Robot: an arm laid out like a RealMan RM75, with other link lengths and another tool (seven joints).
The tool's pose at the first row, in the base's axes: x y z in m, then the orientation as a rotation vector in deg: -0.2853 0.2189 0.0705 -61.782 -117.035 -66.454
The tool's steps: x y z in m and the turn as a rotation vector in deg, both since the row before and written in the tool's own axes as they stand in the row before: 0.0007 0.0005 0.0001 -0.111 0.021 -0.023; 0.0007 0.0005 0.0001 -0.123 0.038 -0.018; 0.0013 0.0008 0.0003 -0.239 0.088 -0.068; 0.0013 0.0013 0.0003 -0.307 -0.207 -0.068; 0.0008 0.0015 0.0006 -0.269 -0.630 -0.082; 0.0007 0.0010 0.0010 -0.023 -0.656 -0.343; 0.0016 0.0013 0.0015 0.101 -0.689 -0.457; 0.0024 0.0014 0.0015 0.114 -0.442 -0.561; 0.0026 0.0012 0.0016 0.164 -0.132 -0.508; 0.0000 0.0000 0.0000 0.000 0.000 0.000; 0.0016 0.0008 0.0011 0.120 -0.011 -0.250; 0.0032 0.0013 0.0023 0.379 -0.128 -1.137
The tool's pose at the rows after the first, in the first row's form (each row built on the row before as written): -0.2853 0.2194 0.0712 -61.798 -116.995 -66.599; -0.2853 0.2199 0.0719 -61.811 -116.934 -66.760; -0.2853 0.2209 0.0731 -61.794 -116.829 -67.094; -0.2849 0.2220 0.0745 -62.044 -116.922 -67.413; -0.2841 0.2233 0.0755 -62.601 -117.360 -67.562; -0.2837 0.2247 0.0760 -62.828 -118.113 -67.547; -0.2835 0.2270 0.0771 -62.918 -119.027 -67.431; -0.2837 0.2297 0.0788 -62.706 -119.841 -67.425; -0.2842 0.2325 0.0805 -62.268 -120.398 -67.431; -0.2842 0.2325 0.0805 -62.268 -120.398 -67.431; -0.2845 0.2343 0.0815 -61.990 -120.645 -67.404; -0.2853 0.2380 0.0833 -60.859 -121.762 -67.449
